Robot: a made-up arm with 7 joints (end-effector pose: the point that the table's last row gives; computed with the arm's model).
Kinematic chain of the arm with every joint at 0, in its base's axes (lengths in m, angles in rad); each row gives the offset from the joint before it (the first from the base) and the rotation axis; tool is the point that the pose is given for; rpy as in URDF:
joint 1: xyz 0 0 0.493 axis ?
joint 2: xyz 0 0 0 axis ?
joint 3: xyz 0 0 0.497 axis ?
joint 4: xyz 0.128 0 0 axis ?
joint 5: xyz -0.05 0 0.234 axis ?
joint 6: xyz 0 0 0 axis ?
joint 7: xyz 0.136 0 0 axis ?
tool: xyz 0 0 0 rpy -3.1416 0 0
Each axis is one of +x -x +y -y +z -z.
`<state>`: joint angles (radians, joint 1 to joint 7).
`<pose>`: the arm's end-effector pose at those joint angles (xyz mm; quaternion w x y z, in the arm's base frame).
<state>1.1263 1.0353 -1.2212 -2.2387 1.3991 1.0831 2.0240</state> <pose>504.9 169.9 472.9 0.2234 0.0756 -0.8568 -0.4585</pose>
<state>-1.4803 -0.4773 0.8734 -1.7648 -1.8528 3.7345 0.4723</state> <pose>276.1 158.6 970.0 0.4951 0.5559 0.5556 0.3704</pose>
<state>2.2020 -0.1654 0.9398 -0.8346 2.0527 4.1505 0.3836</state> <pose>-146.5 -16.0 1102.4 0.4421 -0.6014 0.1530 0.6477</pose>
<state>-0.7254 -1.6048 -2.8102 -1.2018 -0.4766 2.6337 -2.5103</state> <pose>-663.3 366.2 152.7 0.0670 0.8954 -0.4380 0.0447</pose>
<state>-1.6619 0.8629 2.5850 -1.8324 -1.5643 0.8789 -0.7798</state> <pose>308.8 -147.4 1057.3 0.4392 0.7863 0.4283 -0.0739</pose>
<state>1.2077 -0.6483 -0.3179 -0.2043 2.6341 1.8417 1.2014</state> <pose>-66.5 -384.5 1279.4 0.5635 -0.1347 -0.6972 0.4222</pose>
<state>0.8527 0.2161 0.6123 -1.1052 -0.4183 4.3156 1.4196</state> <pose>85.2 282.1 1082.5 0.9693 -0.0551 -0.1359 -0.1975</pose>
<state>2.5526 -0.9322 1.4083 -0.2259 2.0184 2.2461 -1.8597</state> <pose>404.3 -482.3 1074.2 0.5429 0.6755 0.3613 0.3440</pose>
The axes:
joint 1: +z
joint 2: +y
joint 3: +z
joint 4: -y
joint 5: +z
joint 6: -y
joint 7: -z

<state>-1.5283 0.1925 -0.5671 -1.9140 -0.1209 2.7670 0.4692</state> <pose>-210.0 -502.0 974.6 0.3031 0.3302 -0.8781 0.1674</pose>
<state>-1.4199 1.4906 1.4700 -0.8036 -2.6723 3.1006 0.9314</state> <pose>441.7 -547.8 567.9 0.3211 0.7061 -0.1290 0.6178</pose>
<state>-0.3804 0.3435 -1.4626 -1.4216 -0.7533 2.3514 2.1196</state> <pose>147.3 -519.3 1081.0 0.4271 -0.1322 -0.7793 0.4391</pose>
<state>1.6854 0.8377 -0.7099 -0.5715 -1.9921 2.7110 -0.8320</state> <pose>14.8 751.7 773.4 0.7894 -0.2433 0.4000 0.3970</pose>
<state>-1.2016 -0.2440 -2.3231 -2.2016 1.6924 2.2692 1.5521</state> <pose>-386.0 303.6 727.3 0.3957 0.7889 -0.0751 -0.4642</pose>
